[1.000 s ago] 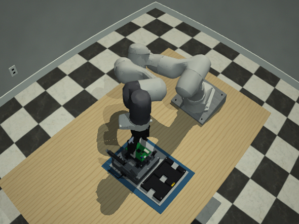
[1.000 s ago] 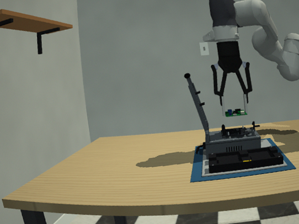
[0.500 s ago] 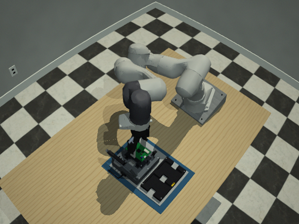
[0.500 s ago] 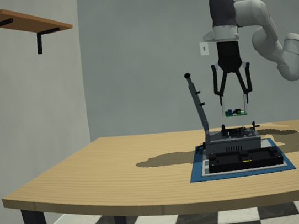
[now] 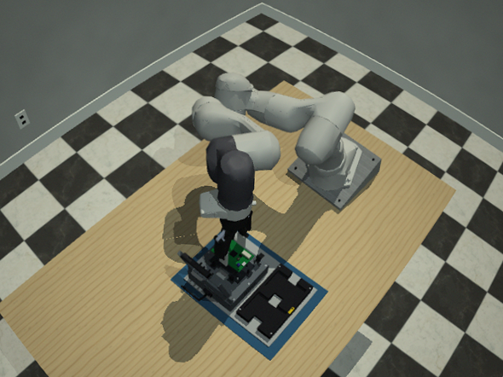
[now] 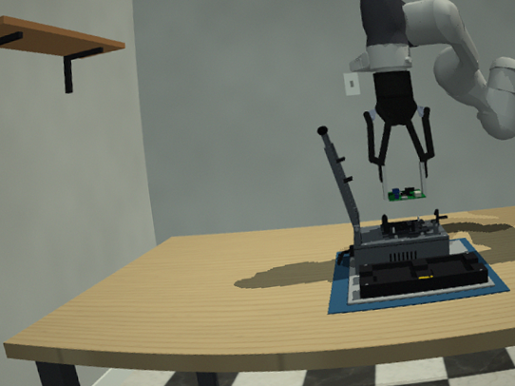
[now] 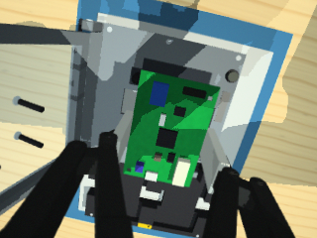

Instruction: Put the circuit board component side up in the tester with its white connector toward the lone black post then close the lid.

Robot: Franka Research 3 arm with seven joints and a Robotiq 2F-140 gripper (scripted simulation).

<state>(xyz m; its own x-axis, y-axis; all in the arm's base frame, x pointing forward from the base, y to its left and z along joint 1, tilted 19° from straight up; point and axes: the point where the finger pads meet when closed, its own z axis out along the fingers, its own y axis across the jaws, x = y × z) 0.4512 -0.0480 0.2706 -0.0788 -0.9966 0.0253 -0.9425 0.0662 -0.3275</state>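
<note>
My gripper is now 20 mm above the green circuit board. Also, from my hand: black post: 60 mm behind, 60 mm to the left, 60 mm below; then lid: 120 mm ahead, 10 mm to the right, 30 mm above.
</note>
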